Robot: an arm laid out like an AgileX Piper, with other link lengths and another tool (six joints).
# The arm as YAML. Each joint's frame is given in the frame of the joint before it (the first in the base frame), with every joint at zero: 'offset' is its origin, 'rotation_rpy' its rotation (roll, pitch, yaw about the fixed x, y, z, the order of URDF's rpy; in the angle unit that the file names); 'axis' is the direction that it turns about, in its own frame. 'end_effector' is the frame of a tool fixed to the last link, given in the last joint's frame.
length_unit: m
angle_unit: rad
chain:
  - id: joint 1
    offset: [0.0, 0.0, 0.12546]
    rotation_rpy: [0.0, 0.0, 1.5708]
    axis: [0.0, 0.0, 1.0]
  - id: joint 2
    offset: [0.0, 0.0, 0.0]
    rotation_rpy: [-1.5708, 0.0, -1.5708]
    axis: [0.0, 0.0, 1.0]
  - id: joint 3
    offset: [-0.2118, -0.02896, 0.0]
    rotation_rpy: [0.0, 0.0, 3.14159]
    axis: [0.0, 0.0, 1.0]
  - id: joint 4
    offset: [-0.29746, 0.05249, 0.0]
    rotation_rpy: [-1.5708, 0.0, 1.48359]
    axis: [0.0, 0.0, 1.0]
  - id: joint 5
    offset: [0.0, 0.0, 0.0]
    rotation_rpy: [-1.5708, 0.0, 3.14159]
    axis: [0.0, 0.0, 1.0]
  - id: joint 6
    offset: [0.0, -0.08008, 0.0]
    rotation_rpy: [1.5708, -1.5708, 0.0]
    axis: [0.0, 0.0, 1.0]
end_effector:
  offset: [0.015, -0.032, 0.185]
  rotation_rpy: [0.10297, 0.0, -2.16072]
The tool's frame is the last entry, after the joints.
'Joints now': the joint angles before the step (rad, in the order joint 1, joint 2, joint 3, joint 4, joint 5, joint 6). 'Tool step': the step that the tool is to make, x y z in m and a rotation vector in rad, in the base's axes. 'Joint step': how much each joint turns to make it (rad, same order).
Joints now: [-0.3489 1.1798 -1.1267 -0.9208 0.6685 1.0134]
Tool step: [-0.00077 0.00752 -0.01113 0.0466 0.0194 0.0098]
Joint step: [0.0000 0.0001 -0.0001 0.0771 0.0152 -0.0508]
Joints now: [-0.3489 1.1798 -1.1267 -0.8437 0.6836 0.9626]
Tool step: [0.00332 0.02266 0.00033 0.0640 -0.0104 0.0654]
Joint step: [0.0000 -0.0368 0.0001 0.1643 -0.0075 -0.1250]
